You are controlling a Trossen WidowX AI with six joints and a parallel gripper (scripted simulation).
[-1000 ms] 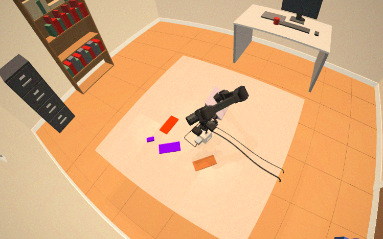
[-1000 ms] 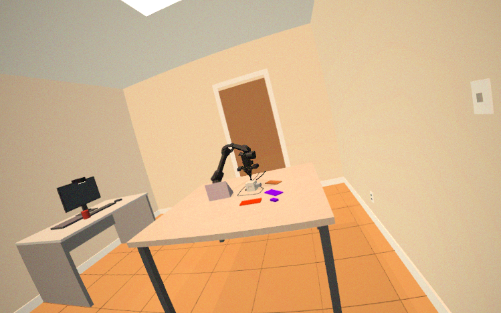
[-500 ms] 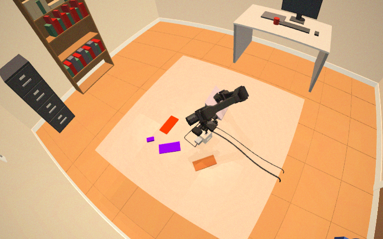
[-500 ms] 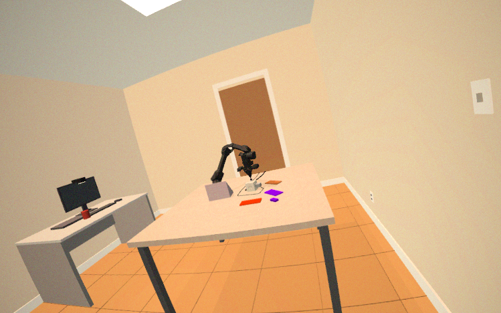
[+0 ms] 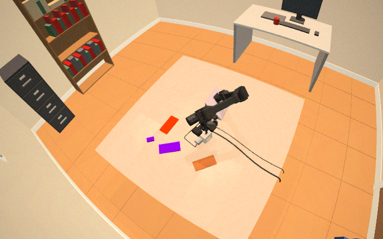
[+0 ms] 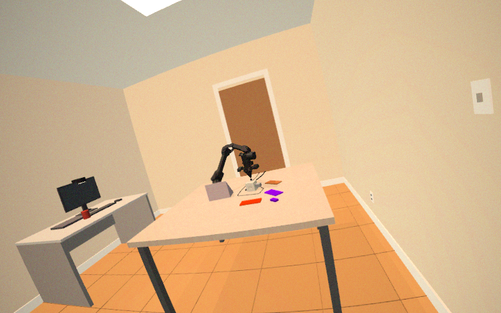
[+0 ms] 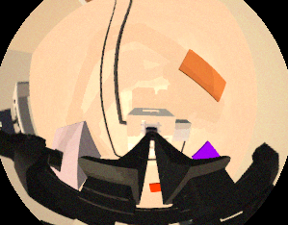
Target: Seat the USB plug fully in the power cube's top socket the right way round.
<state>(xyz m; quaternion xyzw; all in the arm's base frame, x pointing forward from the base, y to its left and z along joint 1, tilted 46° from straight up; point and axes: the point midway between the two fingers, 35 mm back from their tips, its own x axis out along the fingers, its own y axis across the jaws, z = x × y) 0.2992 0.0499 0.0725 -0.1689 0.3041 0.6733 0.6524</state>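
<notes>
Right now the USB plug is 20 mm below my gripper tip.
</notes>
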